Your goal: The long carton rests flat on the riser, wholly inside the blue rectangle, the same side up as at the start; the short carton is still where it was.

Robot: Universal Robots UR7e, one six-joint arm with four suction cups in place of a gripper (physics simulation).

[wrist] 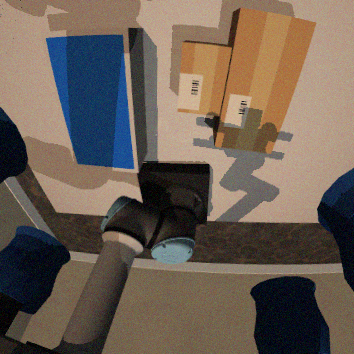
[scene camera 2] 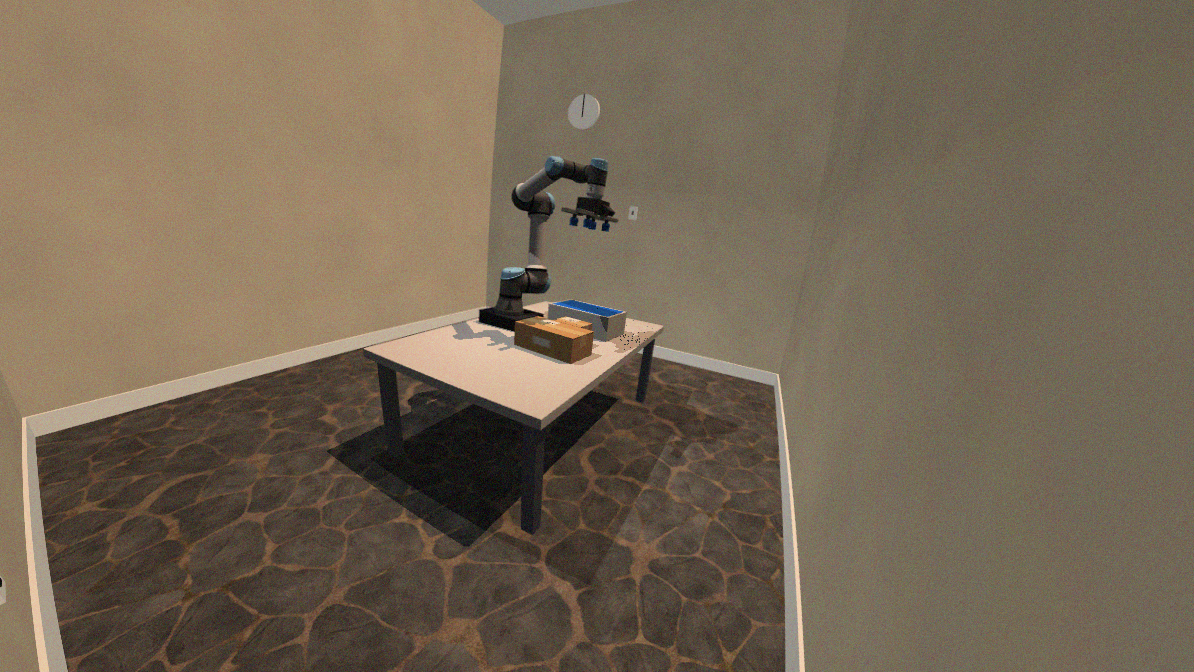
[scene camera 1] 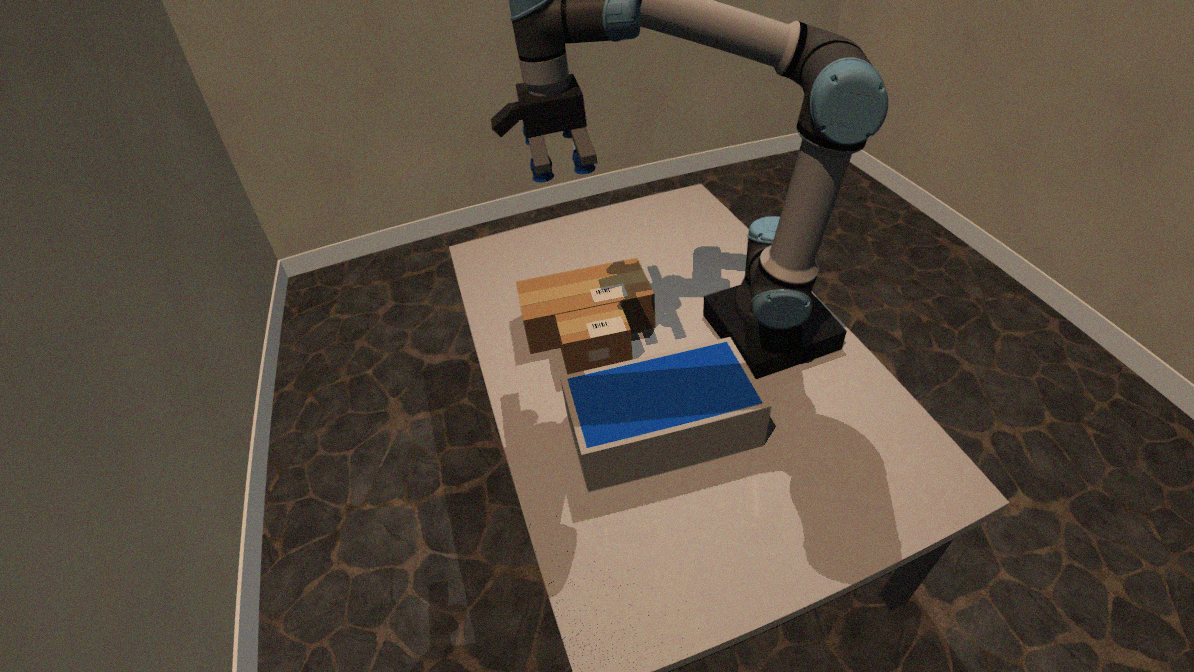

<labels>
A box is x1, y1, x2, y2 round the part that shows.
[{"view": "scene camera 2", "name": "long carton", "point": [564, 342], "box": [514, 316, 593, 363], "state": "on the table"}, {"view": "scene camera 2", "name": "riser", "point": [607, 323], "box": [548, 299, 626, 341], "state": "on the table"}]
</labels>
